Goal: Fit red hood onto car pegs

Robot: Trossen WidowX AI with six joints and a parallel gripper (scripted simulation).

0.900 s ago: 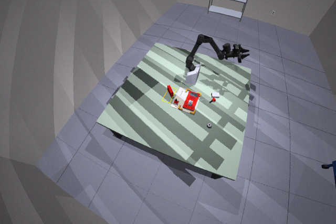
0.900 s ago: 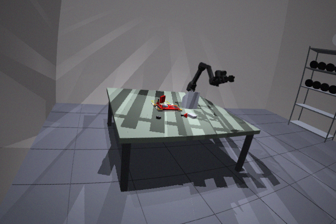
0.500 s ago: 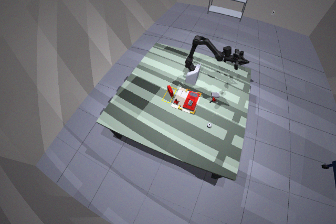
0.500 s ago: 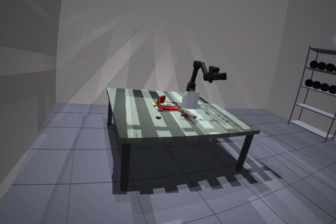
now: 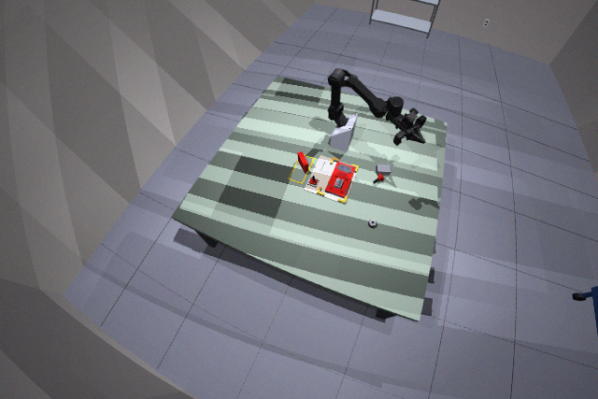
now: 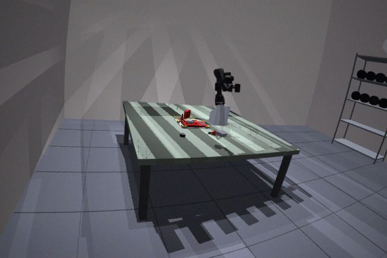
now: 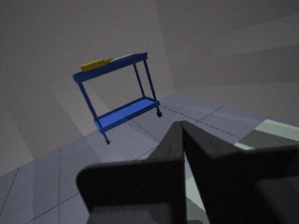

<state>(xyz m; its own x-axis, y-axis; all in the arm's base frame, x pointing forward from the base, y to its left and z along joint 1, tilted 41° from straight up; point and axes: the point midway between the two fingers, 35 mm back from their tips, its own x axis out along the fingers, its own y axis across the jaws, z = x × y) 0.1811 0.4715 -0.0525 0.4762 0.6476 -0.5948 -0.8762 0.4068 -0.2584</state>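
My gripper tip is 540 mm to the left of the red hood, 360 mm above it and 80 mm short of it. From my gripper tip the other things lie so: dark wheel 380 mm below, 250 mm ahead, 80 mm to the right; white block 380 mm below, 120 mm to the right, 90 mm behind.
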